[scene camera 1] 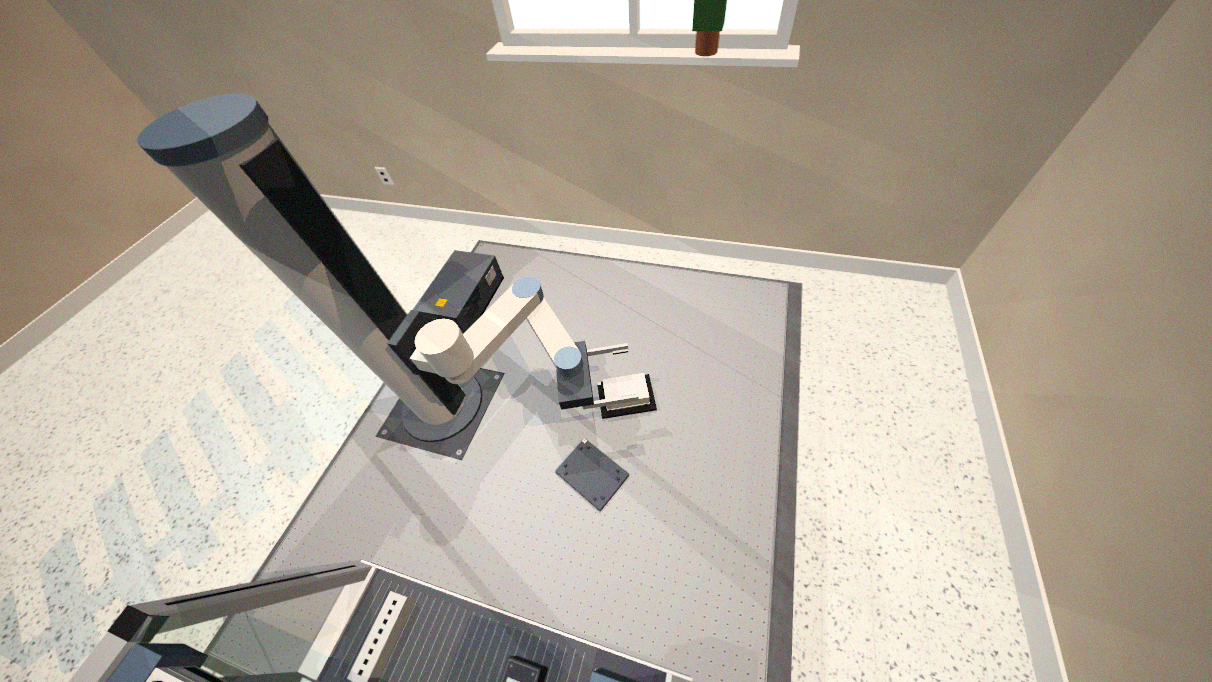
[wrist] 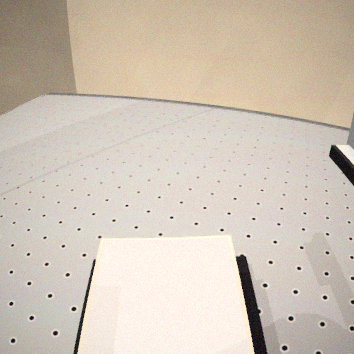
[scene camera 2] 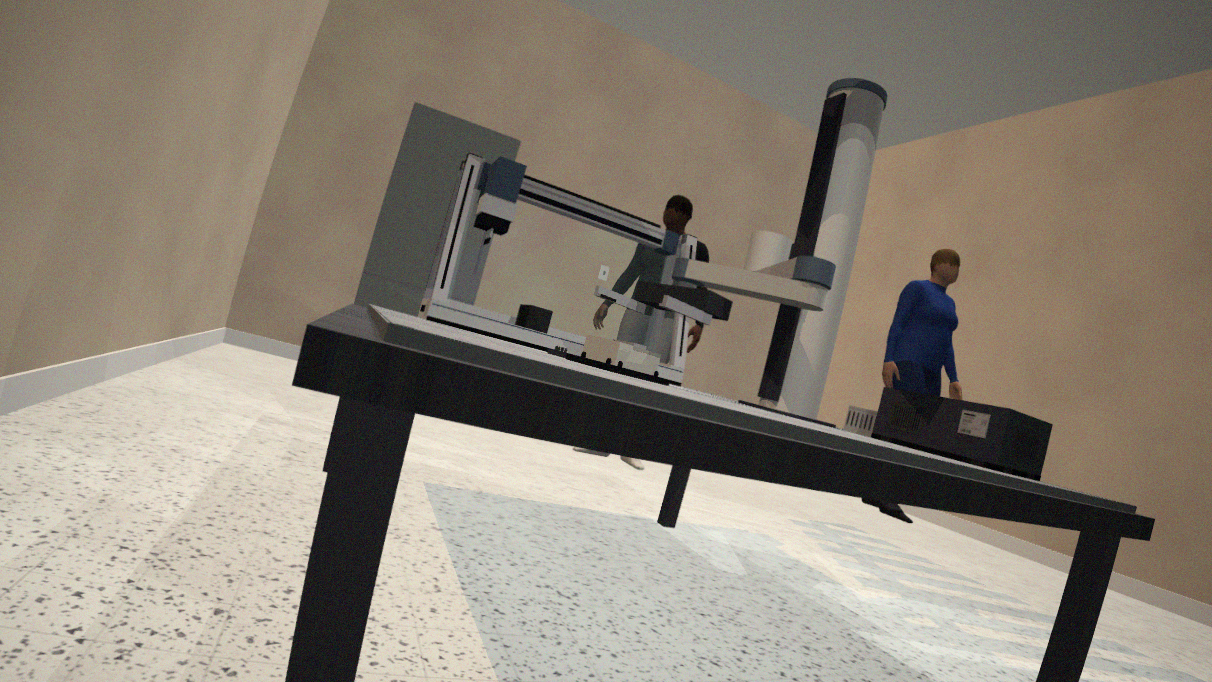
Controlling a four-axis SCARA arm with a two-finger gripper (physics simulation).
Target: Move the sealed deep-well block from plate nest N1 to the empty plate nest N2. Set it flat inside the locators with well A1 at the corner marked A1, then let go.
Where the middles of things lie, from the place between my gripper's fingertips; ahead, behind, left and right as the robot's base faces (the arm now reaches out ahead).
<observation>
My hand is 20 mm past the sealed deep-well block [scene camera 2: 596, 348], 10 mm to the left of it and 110 mm above it. Round my hand: controller box [scene camera 2: 943, 415] (700 mm behind, 230 mm to the left, 80 mm below).
</observation>
